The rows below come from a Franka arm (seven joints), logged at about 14 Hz.
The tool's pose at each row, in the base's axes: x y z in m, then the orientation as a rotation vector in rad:
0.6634, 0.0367, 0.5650, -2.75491, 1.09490, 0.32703
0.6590, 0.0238, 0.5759, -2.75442, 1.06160, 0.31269
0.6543, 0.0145, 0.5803, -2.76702, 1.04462, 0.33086
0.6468, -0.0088, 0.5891, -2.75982, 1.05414, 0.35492
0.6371, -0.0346, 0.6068, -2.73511, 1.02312, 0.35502
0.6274, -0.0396, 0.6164, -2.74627, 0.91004, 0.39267
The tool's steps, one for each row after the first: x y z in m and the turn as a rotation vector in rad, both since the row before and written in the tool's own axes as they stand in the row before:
0.0025, 0.0116, -0.0128, 0.01340, 0.00216, -0.02269
0.0014, 0.0096, -0.0058, -0.01295, -0.00877, -0.01171
0.0069, 0.0216, -0.0127, -0.00404, -0.01512, 0.00887
0.0044, 0.0243, -0.0215, 0.02848, -0.01510, -0.01730
-0.0068, 0.0092, -0.0090, 0.00024, -0.03764, -0.07379

